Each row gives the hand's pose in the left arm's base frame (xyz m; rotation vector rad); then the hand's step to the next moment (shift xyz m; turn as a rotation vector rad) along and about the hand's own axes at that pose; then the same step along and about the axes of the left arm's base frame.
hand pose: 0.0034 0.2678 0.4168 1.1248 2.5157 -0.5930
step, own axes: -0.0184 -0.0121 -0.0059 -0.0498 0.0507 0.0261
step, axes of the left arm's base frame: 0.0018 -0.0159 0.0162 0.0735 -0.0135 -0.0124
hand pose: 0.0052 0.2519 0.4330 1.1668 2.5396 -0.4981
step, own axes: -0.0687 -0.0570 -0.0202 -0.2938 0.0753 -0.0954
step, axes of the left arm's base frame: -0.0036 -0.0719 0.0566 0.2295 -0.1089 0.1912
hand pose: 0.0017 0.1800 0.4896 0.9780 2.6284 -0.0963
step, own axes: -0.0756 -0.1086 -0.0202 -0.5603 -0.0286 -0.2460
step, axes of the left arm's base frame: -0.0224 -0.1263 0.0384 0.3081 -0.3275 0.4160
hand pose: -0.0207 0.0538 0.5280 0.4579 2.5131 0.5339
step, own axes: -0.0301 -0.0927 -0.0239 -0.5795 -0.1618 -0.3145
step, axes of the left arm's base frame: -0.0086 -0.0994 -0.0108 0.2575 -0.4697 0.4171
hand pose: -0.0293 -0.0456 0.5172 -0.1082 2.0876 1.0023
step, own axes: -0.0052 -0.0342 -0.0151 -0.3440 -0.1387 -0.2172
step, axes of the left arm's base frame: 0.0073 -0.0350 -0.0121 0.1503 -0.3289 0.2323
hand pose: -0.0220 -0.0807 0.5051 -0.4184 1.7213 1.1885
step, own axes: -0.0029 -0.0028 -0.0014 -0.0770 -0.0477 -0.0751
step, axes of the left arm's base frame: 0.0027 -0.0032 0.0011 0.0319 -0.1040 0.0448
